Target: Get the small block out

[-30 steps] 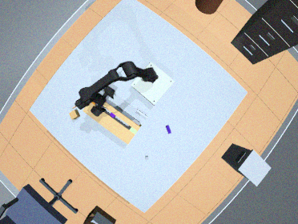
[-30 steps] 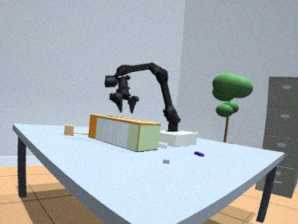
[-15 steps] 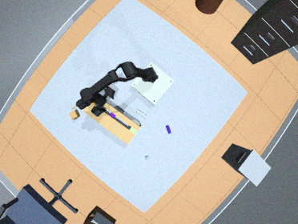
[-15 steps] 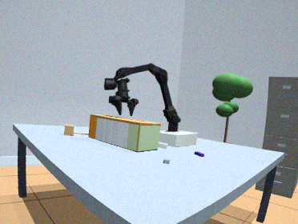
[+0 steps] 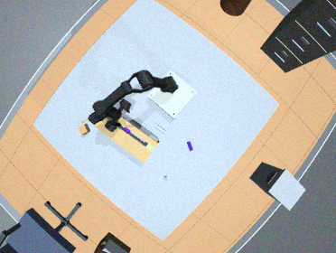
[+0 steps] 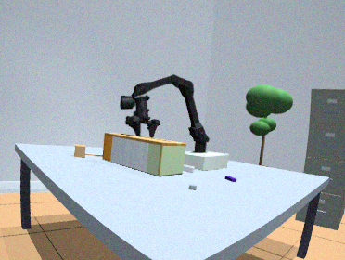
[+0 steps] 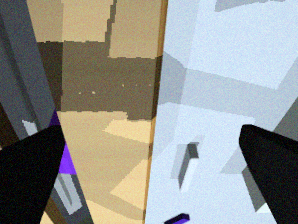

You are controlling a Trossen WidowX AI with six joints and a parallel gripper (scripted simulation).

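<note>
Now: the purple block 50 mm ahead of my gripper tip, 40 mm to the left of it and 30 mm below it. The rest, counted from my gripper tip: clear-fronted box: 30 mm ahead, 50 mm to the left, 60 mm below.
</note>
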